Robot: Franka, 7 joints.
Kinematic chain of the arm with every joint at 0, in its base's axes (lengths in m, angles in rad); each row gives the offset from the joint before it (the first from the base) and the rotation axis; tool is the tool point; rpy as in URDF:
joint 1: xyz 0 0 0.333 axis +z
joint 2: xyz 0 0 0 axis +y
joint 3: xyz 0 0 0.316 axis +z
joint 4: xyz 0.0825 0 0 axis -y
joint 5: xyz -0.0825 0 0.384 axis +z
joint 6: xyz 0 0 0 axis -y
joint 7: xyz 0.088 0 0 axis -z
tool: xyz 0 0 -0.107 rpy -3.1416 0 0
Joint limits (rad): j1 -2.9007..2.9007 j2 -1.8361..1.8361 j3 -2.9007..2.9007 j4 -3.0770..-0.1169 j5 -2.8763..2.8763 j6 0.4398..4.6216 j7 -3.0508..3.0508
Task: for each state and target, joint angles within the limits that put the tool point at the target. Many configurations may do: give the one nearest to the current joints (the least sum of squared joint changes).
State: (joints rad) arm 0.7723 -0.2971 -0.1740 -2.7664 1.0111 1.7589 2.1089
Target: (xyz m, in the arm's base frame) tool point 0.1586 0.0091 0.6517
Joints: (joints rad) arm 0.4697 -1.3102 -0.4640 -2.5713 0.9481 1.4027 2.1089
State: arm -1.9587 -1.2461 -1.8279 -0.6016 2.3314 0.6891 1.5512
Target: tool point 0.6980 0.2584 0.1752
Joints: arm -2.8928 -1.8361 -1.9093 -0.4324 2.6487 0.9246 1.5512
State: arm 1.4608 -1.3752 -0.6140 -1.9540 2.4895 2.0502 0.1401
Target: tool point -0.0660 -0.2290 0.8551
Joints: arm 1.2347 -1.8091 -0.1020 -2.2344 2.4064 1.9569 0.1401
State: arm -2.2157 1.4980 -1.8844 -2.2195 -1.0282 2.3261 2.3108
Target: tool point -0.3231 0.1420 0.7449
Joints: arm -2.1212 1.5406 -2.3820 -2.2078 -1.0431 2.2090 2.3108
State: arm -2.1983 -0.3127 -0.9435 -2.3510 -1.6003 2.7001 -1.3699
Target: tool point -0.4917 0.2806 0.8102
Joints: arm -2.2943 -0.2281 -1.2190 -1.4934 -1.5594 2.5665 -1.3699
